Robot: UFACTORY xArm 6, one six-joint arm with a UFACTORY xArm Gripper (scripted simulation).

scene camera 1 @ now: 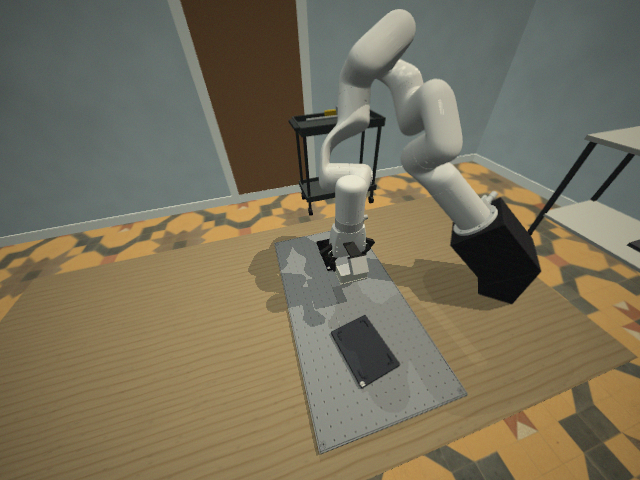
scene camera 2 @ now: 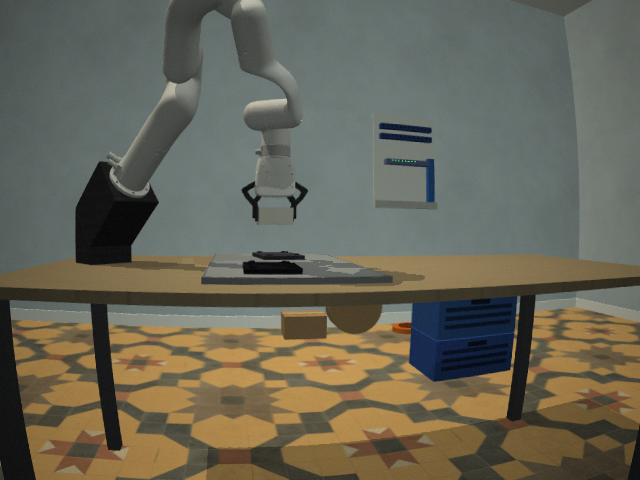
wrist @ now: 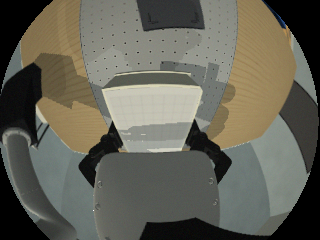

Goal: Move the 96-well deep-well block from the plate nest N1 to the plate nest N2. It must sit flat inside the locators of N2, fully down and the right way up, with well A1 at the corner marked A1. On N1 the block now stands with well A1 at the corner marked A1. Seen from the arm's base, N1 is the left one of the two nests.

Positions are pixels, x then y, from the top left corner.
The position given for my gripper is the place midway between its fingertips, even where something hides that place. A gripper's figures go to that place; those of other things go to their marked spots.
Labels:
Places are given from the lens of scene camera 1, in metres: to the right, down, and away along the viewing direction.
my gripper (scene camera 1: 346, 265): 0.09, 0.08, 0.74
black plate nest N1 (scene camera 1: 363, 348): 0.12, 0.30, 0.64

